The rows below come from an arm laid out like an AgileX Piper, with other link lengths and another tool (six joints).
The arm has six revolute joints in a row. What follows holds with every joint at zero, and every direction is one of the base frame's. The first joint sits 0.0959 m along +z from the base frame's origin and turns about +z. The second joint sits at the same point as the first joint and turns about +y. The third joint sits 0.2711 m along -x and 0.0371 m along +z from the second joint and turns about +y. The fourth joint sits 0.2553 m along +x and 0.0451 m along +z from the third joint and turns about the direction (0.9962, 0, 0.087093). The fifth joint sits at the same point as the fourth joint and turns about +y. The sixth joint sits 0.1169 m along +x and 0.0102 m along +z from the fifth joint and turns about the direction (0.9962, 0, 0.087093). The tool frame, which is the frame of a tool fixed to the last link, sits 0.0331 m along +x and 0.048 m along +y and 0.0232 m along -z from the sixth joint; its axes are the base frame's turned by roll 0.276, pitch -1.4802 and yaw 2.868 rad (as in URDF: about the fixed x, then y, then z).
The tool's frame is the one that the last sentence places.
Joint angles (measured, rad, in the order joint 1, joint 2, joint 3, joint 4, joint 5, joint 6), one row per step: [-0.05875 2.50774 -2.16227 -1.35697 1.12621 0.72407]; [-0.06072 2.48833 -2.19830 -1.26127 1.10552 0.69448]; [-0.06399 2.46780 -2.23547 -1.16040 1.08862 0.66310]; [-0.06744 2.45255 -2.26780 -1.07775 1.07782 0.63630]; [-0.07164 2.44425 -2.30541 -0.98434 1.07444 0.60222]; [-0.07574 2.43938 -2.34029 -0.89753 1.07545 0.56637]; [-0.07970 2.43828 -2.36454 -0.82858 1.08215 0.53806]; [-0.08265 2.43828 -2.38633 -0.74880 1.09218 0.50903]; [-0.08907 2.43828 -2.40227 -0.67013 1.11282 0.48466]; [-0.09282 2.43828 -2.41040 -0.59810 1.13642 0.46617]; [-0.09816 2.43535 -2.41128 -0.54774 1.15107 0.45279]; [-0.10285 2.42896 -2.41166 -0.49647 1.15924 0.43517]
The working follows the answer.
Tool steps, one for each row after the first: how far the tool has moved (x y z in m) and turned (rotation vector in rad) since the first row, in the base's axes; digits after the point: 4 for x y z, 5 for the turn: [0.0040 0.0077 0.0112 0.08440 -0.04019 0.00529]; [0.0077 0.0159 0.0242 0.17160 -0.08311 0.01238]; [0.0106 0.0226 0.0355 0.24152 -0.11848 0.02051]; [0.0130 0.0302 0.0445 0.31838 -0.14558 0.02756]; [0.0147 0.0374 0.0518 0.38799 -0.16358 0.03691]; [0.0151 0.0429 0.0553 0.44362 -0.16972 0.04080]; [0.0152 0.0507 0.0571 0.51032 -0.17109 0.04518]; [0.0133 0.0567 0.0571 0.57862 -0.16528 0.03693]; [0.0108 0.0639 0.0555 0.64413 -0.15268 0.02653]; [0.0084 0.0677 0.0549 0.68988 -0.14331 0.01931]; [0.0067 0.0723 0.0566 0.73441 -0.13746 0.02262]
Tool pose at each row, in the base's axes (x y z in m, rotation vector in rad; rounded; the steps above come from the unrounded poses): [0.5404 -0.1464 0.0868 1.90803 -0.20433 0.60626]; [0.5444 -0.1386 0.0980 1.97922 -0.25424 0.64889]; [0.5481 -0.1305 0.1110 2.05180 -0.30646 0.69581]; [0.5510 -0.1237 0.1223 2.10951 -0.34756 0.73646]; [0.5534 -0.1162 0.1313 2.17571 -0.38762 0.76834]; [0.5552 -0.1090 0.1386 2.23820 -0.41723 0.79284]; [0.5555 -0.1034 0.1421 2.29003 -0.43923 0.80130]; [0.5556 -0.0956 0.1439 2.35415 -0.46213 0.80474]; [0.5537 -0.0896 0.1439 2.41916 -0.49402 0.79055]; [0.5512 -0.0825 0.1423 2.48308 -0.52265 0.76665]; [0.5488 -0.0786 0.1417 2.52774 -0.54248 0.74870]; [0.5471 -0.0740 0.1434 2.57280 -0.55345 0.74228]

